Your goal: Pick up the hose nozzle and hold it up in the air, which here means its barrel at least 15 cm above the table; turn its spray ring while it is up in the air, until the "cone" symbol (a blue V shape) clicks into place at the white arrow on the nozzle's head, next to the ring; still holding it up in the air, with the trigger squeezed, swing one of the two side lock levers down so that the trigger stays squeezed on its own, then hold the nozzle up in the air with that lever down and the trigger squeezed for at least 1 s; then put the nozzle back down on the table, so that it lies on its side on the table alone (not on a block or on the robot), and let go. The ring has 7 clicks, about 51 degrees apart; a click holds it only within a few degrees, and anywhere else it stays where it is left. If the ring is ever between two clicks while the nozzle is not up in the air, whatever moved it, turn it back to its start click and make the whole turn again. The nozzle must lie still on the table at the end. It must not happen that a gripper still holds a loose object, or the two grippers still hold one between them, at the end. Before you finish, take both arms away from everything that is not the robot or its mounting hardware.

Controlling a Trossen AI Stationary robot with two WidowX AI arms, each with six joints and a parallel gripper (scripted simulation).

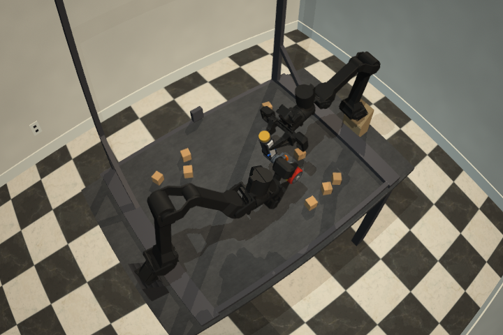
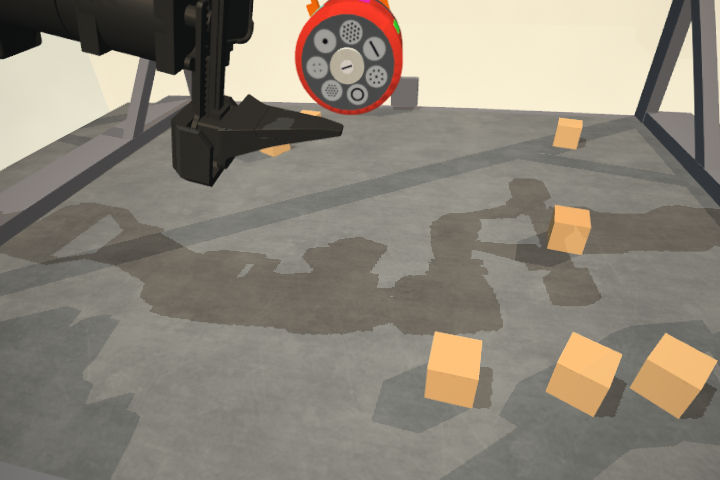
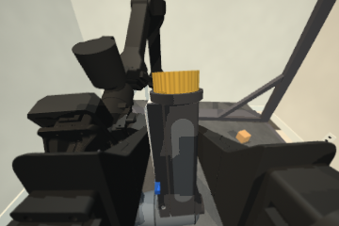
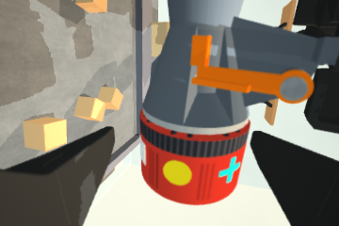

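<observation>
Right now my right hand is 30 mm to the right of the red spray ring.
</observation>
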